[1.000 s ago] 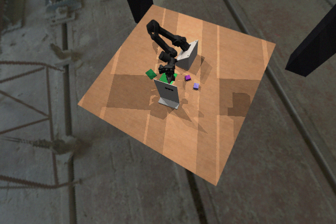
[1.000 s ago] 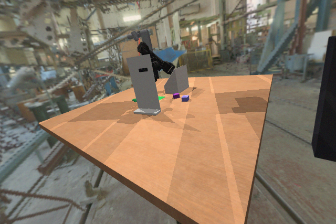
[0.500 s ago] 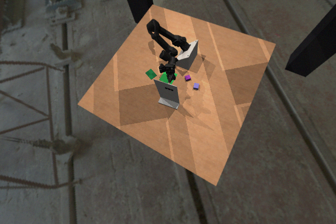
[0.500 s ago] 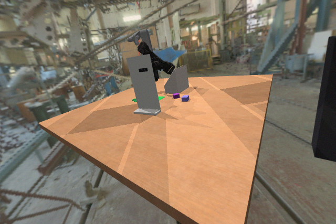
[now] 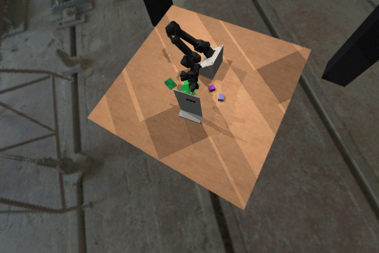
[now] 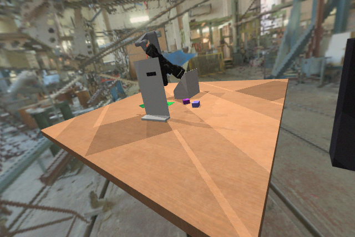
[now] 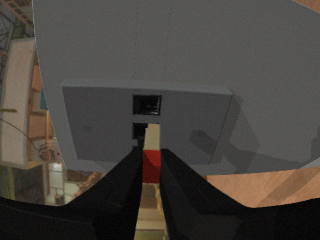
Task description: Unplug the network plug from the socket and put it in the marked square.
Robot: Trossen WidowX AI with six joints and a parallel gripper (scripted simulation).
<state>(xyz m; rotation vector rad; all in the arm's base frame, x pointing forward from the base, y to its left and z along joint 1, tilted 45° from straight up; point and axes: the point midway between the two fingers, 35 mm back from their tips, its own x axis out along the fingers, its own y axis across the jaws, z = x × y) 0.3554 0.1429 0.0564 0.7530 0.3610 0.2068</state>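
The green marked square lies 25 cm below my gripper tip, 13 cm behind it and 12 cm to the right of it. Also, from my gripper tip: network plug 1 cm ahead; grey panel 10 cm below, 6 cm ahead, 2 cm to the left.
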